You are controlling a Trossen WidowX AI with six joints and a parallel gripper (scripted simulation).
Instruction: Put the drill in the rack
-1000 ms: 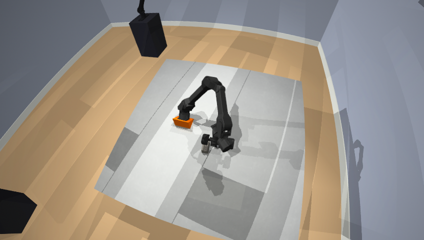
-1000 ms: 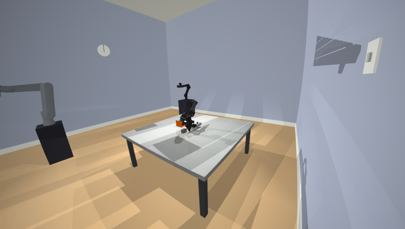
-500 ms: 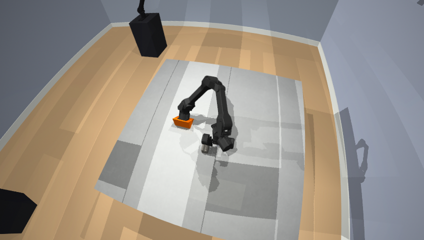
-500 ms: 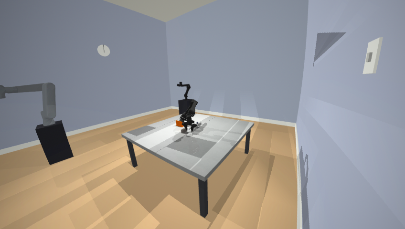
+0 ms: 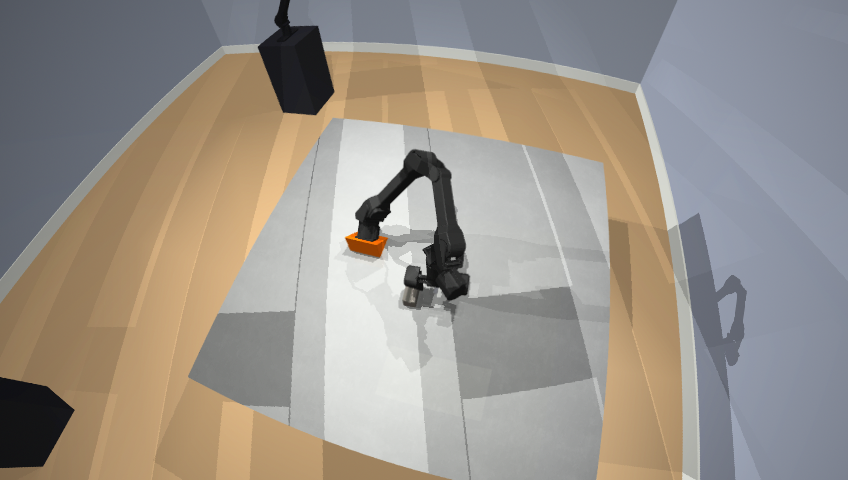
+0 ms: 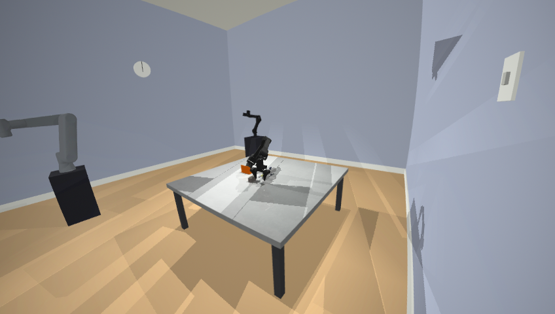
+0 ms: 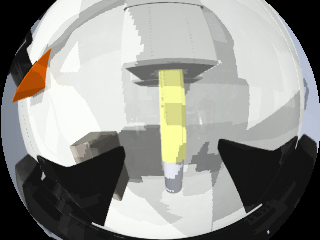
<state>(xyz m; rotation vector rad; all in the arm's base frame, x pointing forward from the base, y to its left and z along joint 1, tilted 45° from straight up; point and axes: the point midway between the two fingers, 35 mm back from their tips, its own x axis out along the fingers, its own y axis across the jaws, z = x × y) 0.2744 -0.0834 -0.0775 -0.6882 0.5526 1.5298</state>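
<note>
Right now the yellow drill is 1 cm behind my gripper tip, 4 cm to the left of it and 3 cm above it. Also, from my gripper tip: rack (7 cm behind, 3 cm to the right); dark blue key (2 cm behind, 17 cm to the left, 3 cm above).
</note>
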